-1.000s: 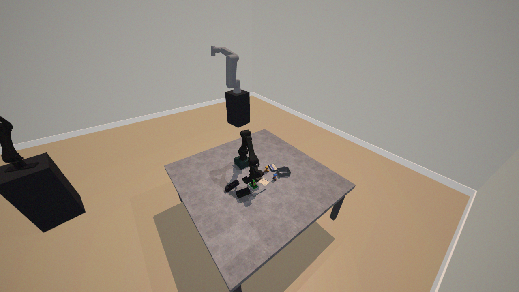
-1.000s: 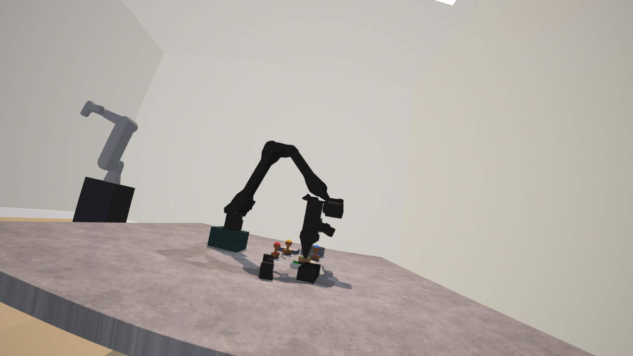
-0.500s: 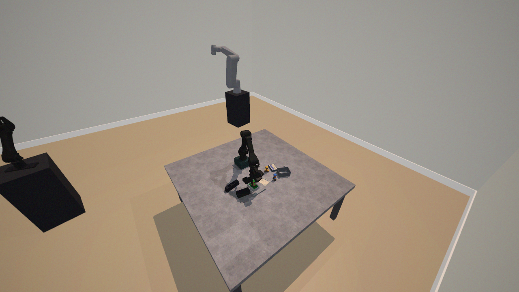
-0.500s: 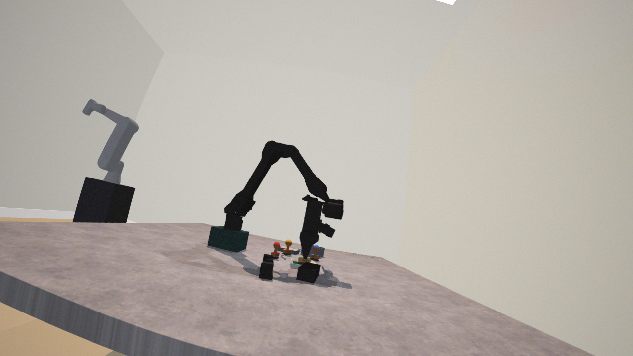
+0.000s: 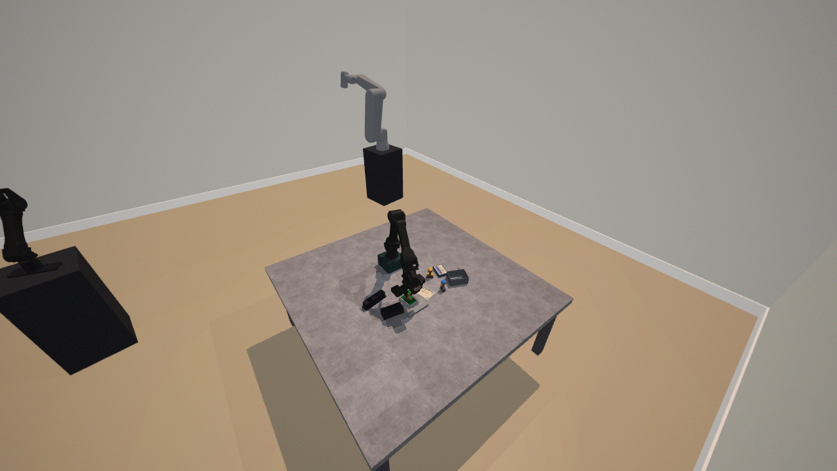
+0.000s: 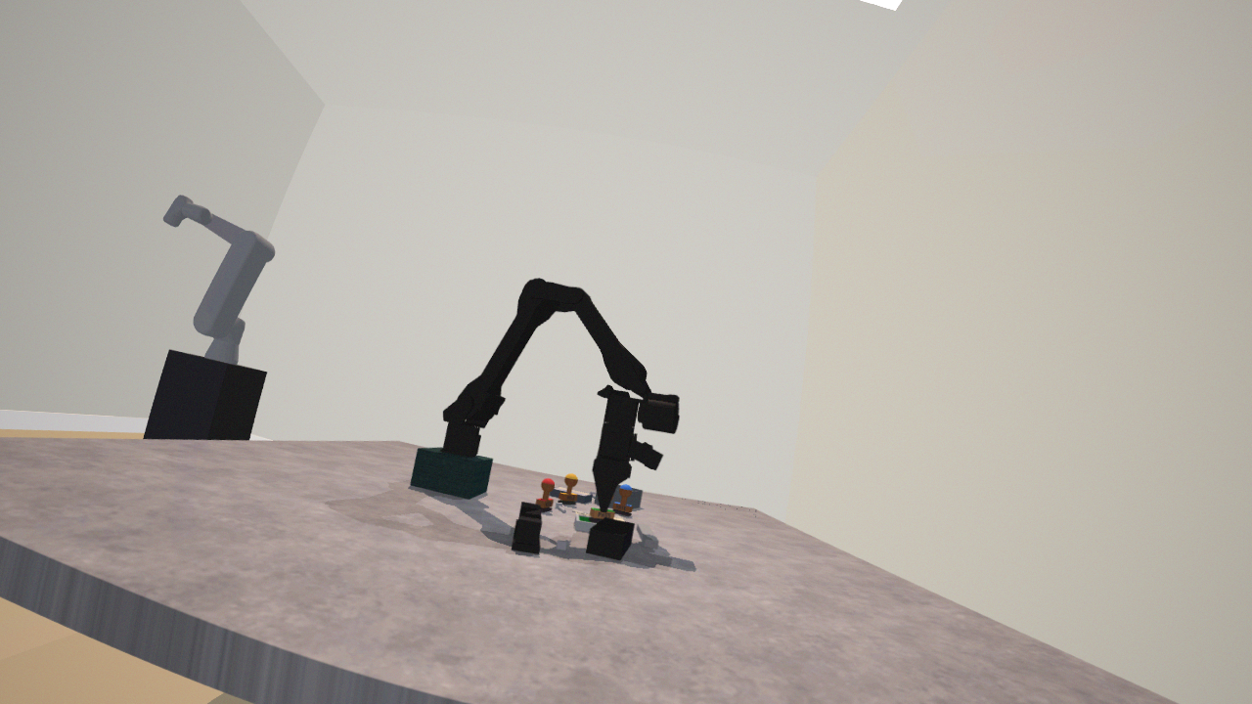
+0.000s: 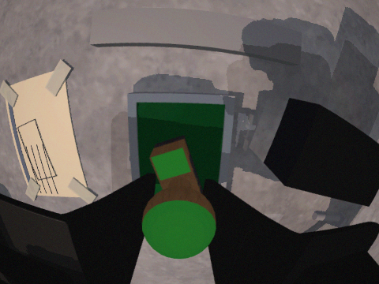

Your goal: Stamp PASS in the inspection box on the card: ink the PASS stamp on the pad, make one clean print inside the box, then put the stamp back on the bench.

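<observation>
The green stamp is right at my gripper tip. From my gripper tip the other things lie so: card (2 cm ahead, 11 cm to the left, 4 cm below); then red stamp (10 cm behind, 10 cm to the left, 2 cm below); then green ink pad (3 cm below).
</observation>
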